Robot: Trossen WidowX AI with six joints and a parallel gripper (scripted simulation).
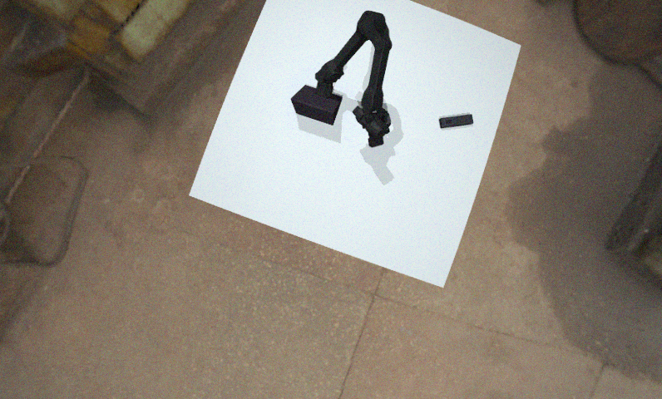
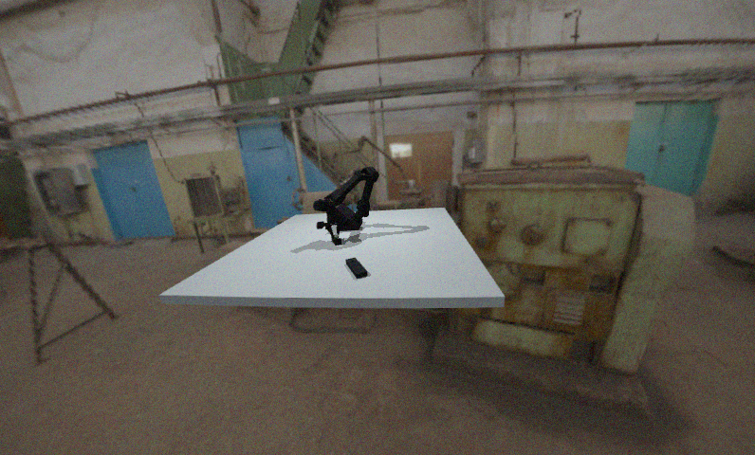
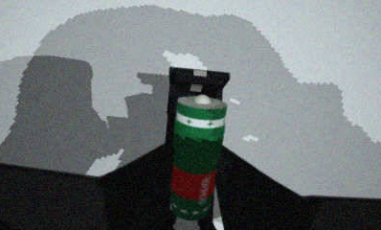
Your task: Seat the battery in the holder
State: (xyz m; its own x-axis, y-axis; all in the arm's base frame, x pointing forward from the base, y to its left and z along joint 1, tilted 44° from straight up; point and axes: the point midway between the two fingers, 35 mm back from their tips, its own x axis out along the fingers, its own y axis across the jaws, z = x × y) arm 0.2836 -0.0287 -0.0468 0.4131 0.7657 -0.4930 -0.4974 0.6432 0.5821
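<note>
Now: gripper tip 10 mm below the battery. From my gripper tip the other things lie so: flat black block 330 mm ahead, 190 mm to the left, 10 mm below.
</note>
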